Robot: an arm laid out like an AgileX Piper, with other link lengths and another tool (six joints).
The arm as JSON. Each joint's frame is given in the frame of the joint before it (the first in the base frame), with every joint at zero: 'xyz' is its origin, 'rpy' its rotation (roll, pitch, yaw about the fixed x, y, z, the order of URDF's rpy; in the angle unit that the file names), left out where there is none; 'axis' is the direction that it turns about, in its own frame. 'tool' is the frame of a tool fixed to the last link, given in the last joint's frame.
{
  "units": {
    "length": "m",
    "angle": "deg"
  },
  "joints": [
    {
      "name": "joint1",
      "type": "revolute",
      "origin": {
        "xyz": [
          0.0,
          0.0,
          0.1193
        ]
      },
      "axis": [
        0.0,
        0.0,
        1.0
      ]
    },
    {
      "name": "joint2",
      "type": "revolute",
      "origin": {
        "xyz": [
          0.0,
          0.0,
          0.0
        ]
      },
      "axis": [
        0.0,
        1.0,
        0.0
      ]
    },
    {
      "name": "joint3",
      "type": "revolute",
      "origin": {
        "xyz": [
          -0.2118,
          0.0,
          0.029
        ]
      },
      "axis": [
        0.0,
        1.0,
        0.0
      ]
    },
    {
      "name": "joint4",
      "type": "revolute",
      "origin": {
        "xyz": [
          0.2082,
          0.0,
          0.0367
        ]
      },
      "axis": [
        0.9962,
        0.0,
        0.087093
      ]
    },
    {
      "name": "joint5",
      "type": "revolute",
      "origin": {
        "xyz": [
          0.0,
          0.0,
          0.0
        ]
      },
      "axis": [
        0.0,
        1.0,
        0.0
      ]
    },
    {
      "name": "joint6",
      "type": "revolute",
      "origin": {
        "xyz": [
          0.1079,
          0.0,
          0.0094
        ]
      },
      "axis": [
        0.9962,
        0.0,
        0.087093
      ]
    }
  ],
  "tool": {
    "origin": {
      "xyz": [
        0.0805,
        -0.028,
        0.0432
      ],
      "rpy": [
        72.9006,
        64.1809,
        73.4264
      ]
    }
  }
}
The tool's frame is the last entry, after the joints.
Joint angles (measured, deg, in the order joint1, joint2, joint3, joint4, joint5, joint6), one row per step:
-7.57, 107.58, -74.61, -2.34, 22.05, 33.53
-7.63, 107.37, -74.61, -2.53, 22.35, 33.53
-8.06, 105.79, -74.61, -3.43, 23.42, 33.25
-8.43, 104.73, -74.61, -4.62, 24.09, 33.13
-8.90, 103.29, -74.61, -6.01, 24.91, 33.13
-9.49, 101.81, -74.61, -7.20, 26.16, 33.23
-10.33, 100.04, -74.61, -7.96, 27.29, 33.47
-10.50, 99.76, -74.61, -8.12, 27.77, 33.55
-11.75, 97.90, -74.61, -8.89, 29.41, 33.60
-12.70, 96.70, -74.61, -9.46, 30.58, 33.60
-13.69, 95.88, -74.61, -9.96, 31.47, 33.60
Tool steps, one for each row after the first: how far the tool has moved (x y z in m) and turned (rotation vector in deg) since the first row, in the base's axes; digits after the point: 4 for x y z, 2 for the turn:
-0.0007, -0.0006, 0.0010, -0.16, 0.11, 0.02
-0.0031, -0.0045, 0.0108, -1.23, -0.25, 0.16
-0.0049, -0.0083, 0.0179, -2.44, -0.47, 0.35
-0.0074, -0.0132, 0.0276, -3.82, -0.89, 0.38
-0.0116, -0.0187, 0.0363, -4.93, -0.94, 0.06
-0.0166, -0.0254, 0.0468, -5.65, -1.45, -0.84
-0.0182, -0.0268, 0.0478, -5.74, -1.23, -1.06
-0.0258, -0.0361, 0.0578, -6.55, -1.26, -2.32
-0.0316, -0.0431, 0.0639, -7.16, -1.14, -3.26
-0.0368, -0.0502, 0.0680, -7.67, -0.91, -4.24

